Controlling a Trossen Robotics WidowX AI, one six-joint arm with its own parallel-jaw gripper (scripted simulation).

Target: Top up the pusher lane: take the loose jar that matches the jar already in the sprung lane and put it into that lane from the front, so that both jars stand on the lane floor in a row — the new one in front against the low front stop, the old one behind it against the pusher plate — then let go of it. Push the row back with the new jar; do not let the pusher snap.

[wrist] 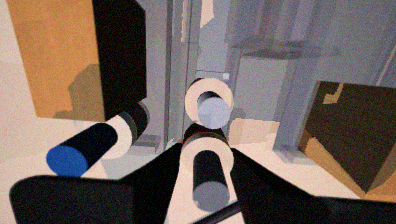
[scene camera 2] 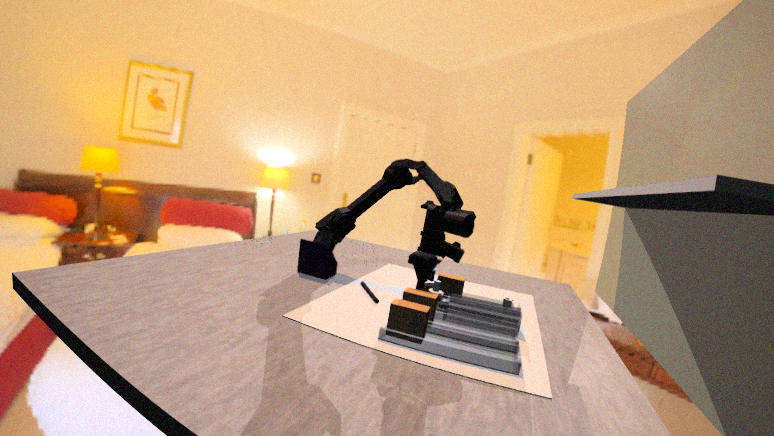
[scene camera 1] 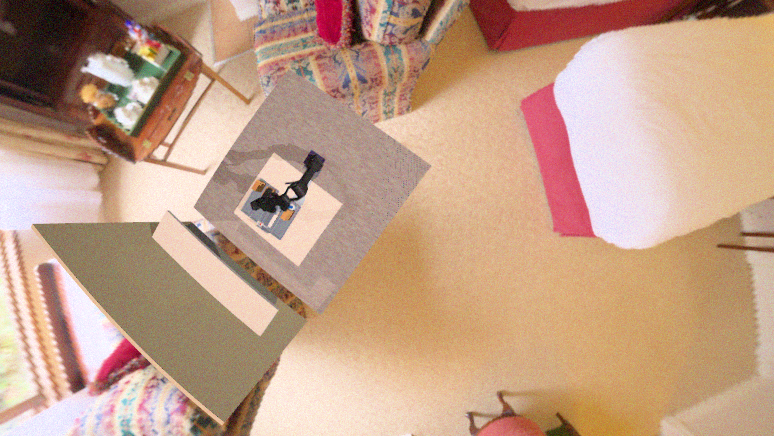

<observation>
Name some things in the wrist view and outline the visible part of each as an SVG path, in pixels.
My gripper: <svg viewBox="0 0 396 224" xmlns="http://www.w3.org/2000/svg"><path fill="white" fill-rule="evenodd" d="M230 148L234 157L230 177L244 224L396 224L396 203L392 203L392 201L314 196L268 170L236 148ZM182 143L174 144L144 166L120 179L36 175L15 182L9 190L9 200L16 224L164 224L179 173Z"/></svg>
A grey-lidded jar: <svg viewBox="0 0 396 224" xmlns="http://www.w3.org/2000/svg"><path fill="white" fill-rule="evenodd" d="M193 121L187 126L184 133L180 167L184 175L193 181L192 197L196 207L207 212L218 211L224 208L230 200L230 192L225 177L233 167L233 153L221 128L209 129Z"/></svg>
A grey-lidded jar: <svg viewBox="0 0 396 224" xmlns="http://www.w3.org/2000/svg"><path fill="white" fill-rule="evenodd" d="M198 78L191 83L186 92L186 112L199 125L209 129L221 128L230 119L234 103L233 94L230 88L218 79Z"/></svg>
</observation>
